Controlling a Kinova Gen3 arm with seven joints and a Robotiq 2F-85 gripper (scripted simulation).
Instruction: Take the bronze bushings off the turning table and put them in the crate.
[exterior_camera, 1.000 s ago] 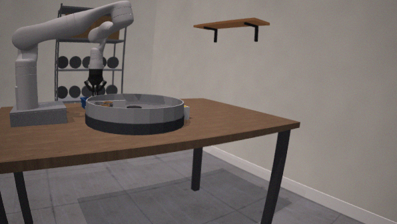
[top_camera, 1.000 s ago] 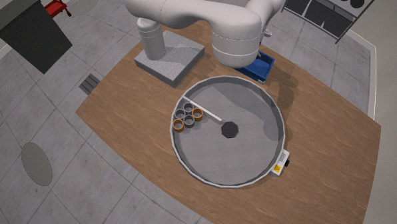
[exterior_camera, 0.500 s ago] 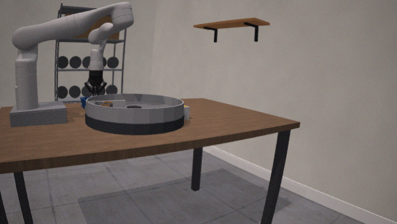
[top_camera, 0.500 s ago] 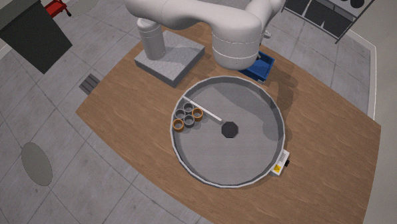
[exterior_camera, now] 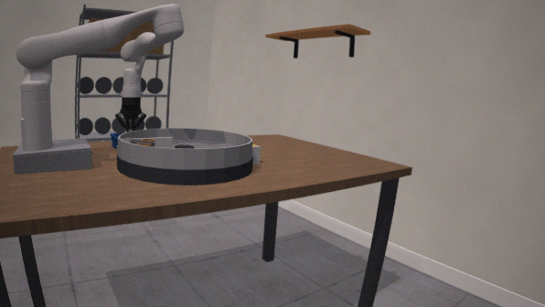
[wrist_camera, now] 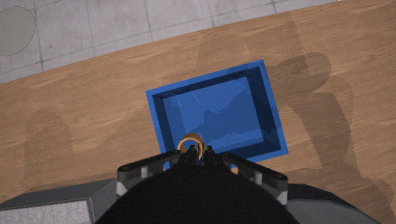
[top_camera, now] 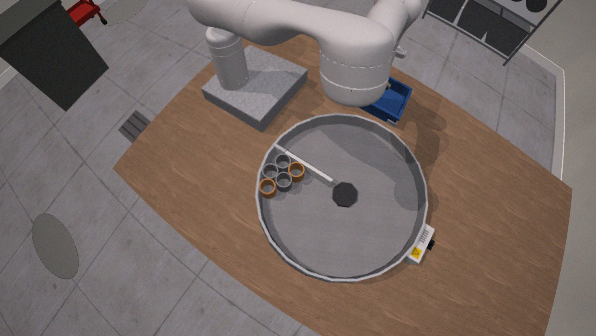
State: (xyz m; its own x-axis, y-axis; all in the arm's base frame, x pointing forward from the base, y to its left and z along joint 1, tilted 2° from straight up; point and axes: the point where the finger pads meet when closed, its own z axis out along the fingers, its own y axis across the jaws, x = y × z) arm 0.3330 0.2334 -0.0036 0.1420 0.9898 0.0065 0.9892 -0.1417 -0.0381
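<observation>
Right now my hand is 40 mm to the right of the blue crate, 40 mm above it and 30 mm short of it. Round my hand: grey turning table 310 mm to the right, 130 mm ahead, 10 mm below.
</observation>
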